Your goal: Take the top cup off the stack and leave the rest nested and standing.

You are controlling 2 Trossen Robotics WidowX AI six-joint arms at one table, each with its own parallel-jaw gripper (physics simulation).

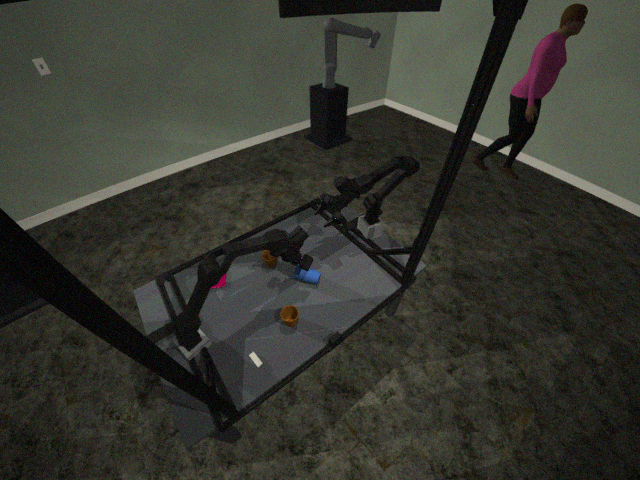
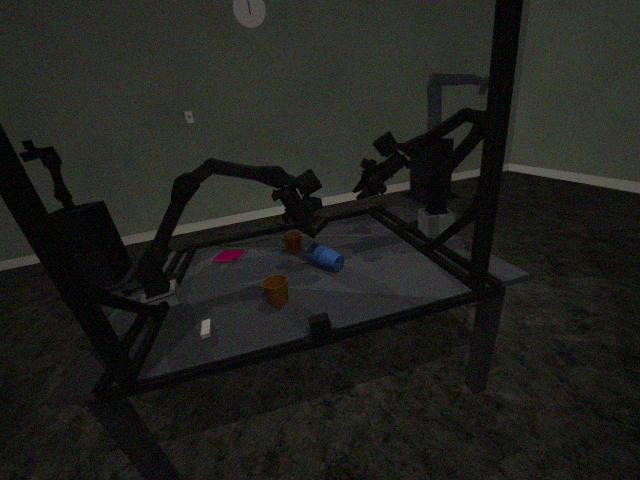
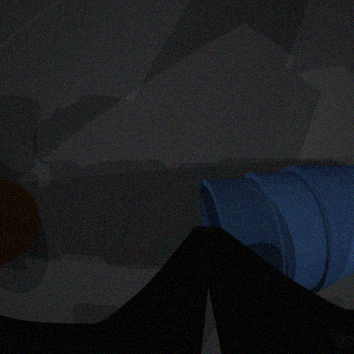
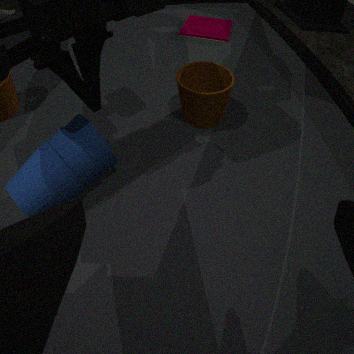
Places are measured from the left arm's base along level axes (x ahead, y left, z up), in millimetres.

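Pixels of known places: left gripper, fingertip midpoint: point(image 1: 295, 261) point(image 2: 313, 237) point(image 3: 205, 237) point(image 4: 96, 109); right gripper, fingertip midpoint: point(image 1: 319, 220) point(image 2: 354, 195) point(image 4: 215, 214); left arm's base, link origin: point(image 1: 191, 340) point(image 2: 158, 290); right arm's base, link origin: point(image 1: 371, 219) point(image 2: 436, 211).
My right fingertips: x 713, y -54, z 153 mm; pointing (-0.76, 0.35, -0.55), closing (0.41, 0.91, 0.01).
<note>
Ahead of a thing's pixels: the offset from my right fingertips to its middle. Level surfaces: height alone.
A stack of nested blue cups @[171 mm back, 100 mm right, 165 mm down] point(image 1: 308, 275) point(image 2: 325, 257) point(image 3: 281, 225) point(image 4: 60, 165) lies on its side near the middle of the grey table @[195 mm down] point(image 1: 358, 281) point(image 2: 390, 273). My left gripper point(image 1: 305, 262) point(image 2: 314, 230) point(image 3: 205, 237) is shut and empty, its fingertips low beside the closed end of the stack. My right gripper point(image 1: 330, 217) point(image 2: 362, 189) is open and empty, raised at the table's far edge, well away from the stack. One orange cup @[385 mm back, 171 mm right, 161 mm down] point(image 1: 290, 314) point(image 2: 275, 290) point(image 4: 204, 93) stands upright toward the front. Another orange cup @[227 mm back, 116 mm left, 161 mm down] point(image 1: 270, 258) point(image 2: 292, 241) point(image 4: 7, 96) stands just behind the left gripper.
A pink pad @[470 mm back, 254 mm left, 191 mm down] point(image 1: 219, 282) point(image 2: 229, 255) point(image 4: 206, 27) lies at the table's left side. A small white block @[591 mm back, 178 mm right, 189 mm down] point(image 1: 255, 359) point(image 2: 205, 328) lies near the front corner. A black frame post point(image 1: 461, 138) rises at the right corner. A person point(image 1: 528, 95) walks at the far right.
</note>
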